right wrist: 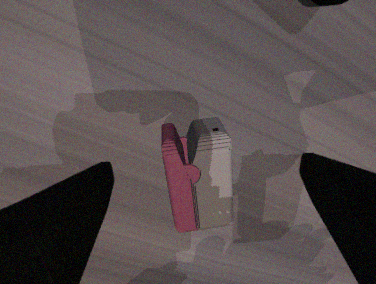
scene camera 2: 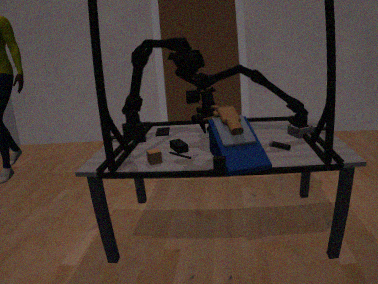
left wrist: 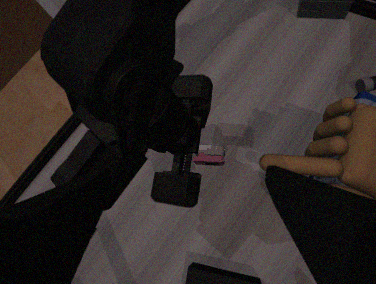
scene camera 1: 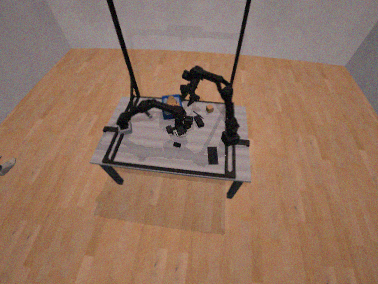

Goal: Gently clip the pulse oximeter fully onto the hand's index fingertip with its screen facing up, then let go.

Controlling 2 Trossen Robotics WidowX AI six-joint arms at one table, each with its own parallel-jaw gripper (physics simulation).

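Pixels of known places: left gripper, fingertip midpoint: [left wrist: 189, 175] [scene camera 1: 184, 104]; right gripper, fingertip midpoint: [right wrist: 206, 167] [left wrist: 198, 150]; left arm's base, link origin: [scene camera 2: 132, 123] [scene camera 1: 231, 134]; right arm's base, link origin: [scene camera 2: 300, 125] [scene camera 1: 124, 126].
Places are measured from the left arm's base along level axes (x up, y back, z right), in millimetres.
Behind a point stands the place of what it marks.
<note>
The pink and white pulse oximeter [right wrist: 199, 177] @[x -64, y -358, z 212 mm] [left wrist: 209, 155] @[x -63, y -354, z 224 mm] lies on its side on the table, pink half to the left in the right wrist view. My right gripper [right wrist: 206, 167] @[x -60, y -361, z 204 mm] [scene camera 1: 176, 131] @[x -60, y -361, z 204 mm] is open and hangs over it, one finger on each side, not touching it. The tan hand [scene camera 2: 230, 118] @[x 63, y -315, z 466 mm] [scene camera 1: 172, 100] @[x 75, y -317, z 443 mm] rests on a grey pad on a blue block [scene camera 2: 241, 158] @[x -52, y -263, z 629 mm]. Its index finger [left wrist: 294, 164] points toward the oximeter with a gap between them. My left gripper [scene camera 1: 190, 99] is open and empty, above the table near the hand.
A tan cube [scene camera 1: 209, 108] @[x -45, y -14, z 349 mm] [scene camera 2: 154, 156] @[x -60, y 5, z 391 mm], a black box [scene camera 1: 199, 121] @[x -60, y -151, z 255 mm] [scene camera 2: 179, 145] @[x -60, y -135, z 317 mm] and a thin pen [scene camera 2: 180, 155] @[x -90, y -118, z 364 mm] lie beside the block. A flat black plate [scene camera 1: 212, 155] @[x -87, y -184, z -71 mm], a small black block [scene camera 1: 176, 145] @[x -64, y -411, z 102 mm] and a dark cylinder [scene camera 2: 280, 145] @[x -77, y -527, z 542 mm] also lie on the table.
</note>
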